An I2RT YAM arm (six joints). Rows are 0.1 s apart.
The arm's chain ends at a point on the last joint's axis. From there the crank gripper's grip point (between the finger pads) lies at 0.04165 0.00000 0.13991 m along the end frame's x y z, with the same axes.
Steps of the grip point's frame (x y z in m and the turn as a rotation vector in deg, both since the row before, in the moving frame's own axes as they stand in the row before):
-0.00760, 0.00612, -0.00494, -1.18, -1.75, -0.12
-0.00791, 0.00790, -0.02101, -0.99, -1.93, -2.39
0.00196, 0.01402, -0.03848, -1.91, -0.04, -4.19
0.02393, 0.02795, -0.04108, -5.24, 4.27, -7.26
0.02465, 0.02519, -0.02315, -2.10, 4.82, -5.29
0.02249, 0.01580, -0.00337, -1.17, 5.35, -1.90
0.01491, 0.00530, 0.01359, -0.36, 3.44, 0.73
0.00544, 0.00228, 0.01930, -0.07, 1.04, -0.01
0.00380, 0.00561, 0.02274, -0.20, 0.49, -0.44
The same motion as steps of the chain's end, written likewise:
-0.00331, 0.00331, -0.00612, -1.18, -1.75, -0.12
-0.00319, 0.00711, -0.02233, -0.99, -1.93, -2.39
0.00200, 0.01240, -0.03848, -1.91, -0.04, -4.19
0.01320, 0.02127, -0.03726, -5.24, 4.27, -7.26
0.01300, 0.02452, -0.01914, -2.10, 4.82, -5.29
0.00961, 0.01458, 0.00114, -1.17, 5.35, -1.90
0.00660, 0.00385, 0.01635, -0.36, 3.44, 0.73
0.00291, 0.00212, 0.02008, -0.07, 1.04, -0.01
0.00260, 0.00545, 0.02310, -0.20, 0.49, -0.44

